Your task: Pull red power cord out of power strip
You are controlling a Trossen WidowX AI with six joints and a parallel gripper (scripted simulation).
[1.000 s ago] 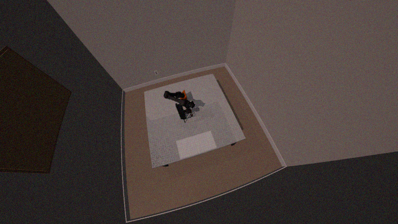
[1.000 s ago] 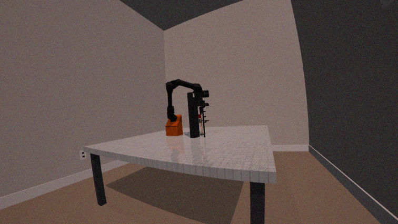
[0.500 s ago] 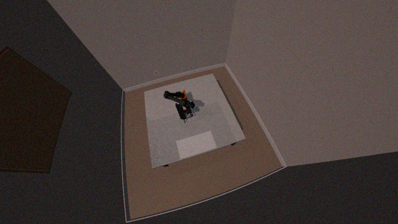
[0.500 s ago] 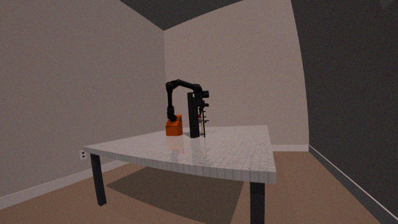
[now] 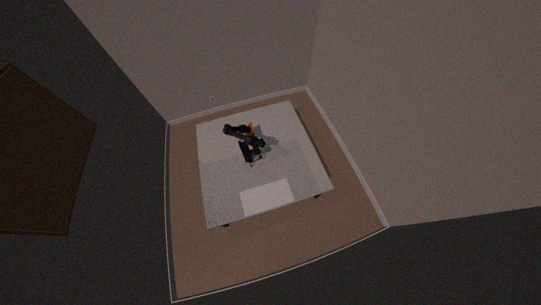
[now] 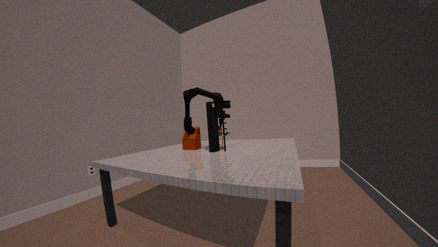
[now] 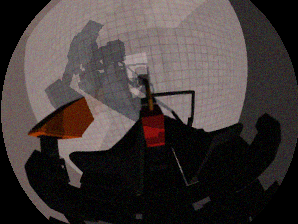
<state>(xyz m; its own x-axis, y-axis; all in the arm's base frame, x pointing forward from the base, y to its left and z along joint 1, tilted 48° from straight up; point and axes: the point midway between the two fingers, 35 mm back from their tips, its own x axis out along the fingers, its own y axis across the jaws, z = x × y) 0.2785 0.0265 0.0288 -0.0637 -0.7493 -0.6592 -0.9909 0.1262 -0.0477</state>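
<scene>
Right now my gripper tip is 3 cm to the left of the red plug.
</scene>
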